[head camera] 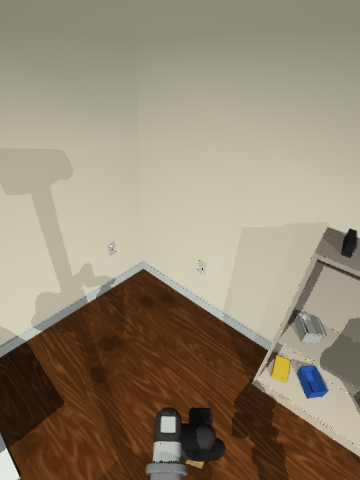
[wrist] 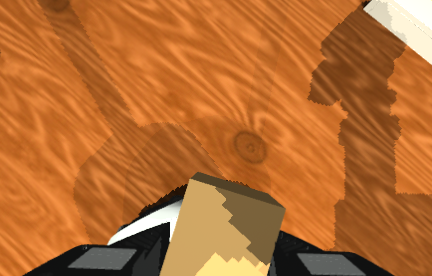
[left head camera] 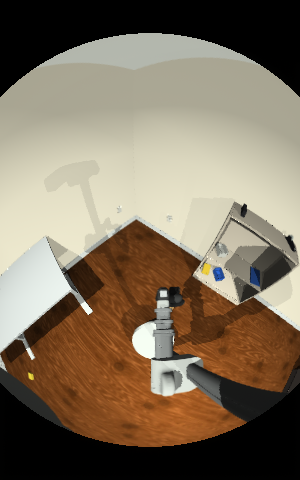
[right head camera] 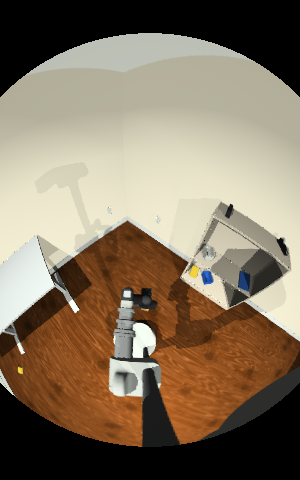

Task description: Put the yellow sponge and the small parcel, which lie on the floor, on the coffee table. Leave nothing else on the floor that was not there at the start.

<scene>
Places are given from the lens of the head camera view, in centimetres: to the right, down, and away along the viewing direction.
beige shelf unit (head camera: 321, 293): 75, 28, 118
</scene>
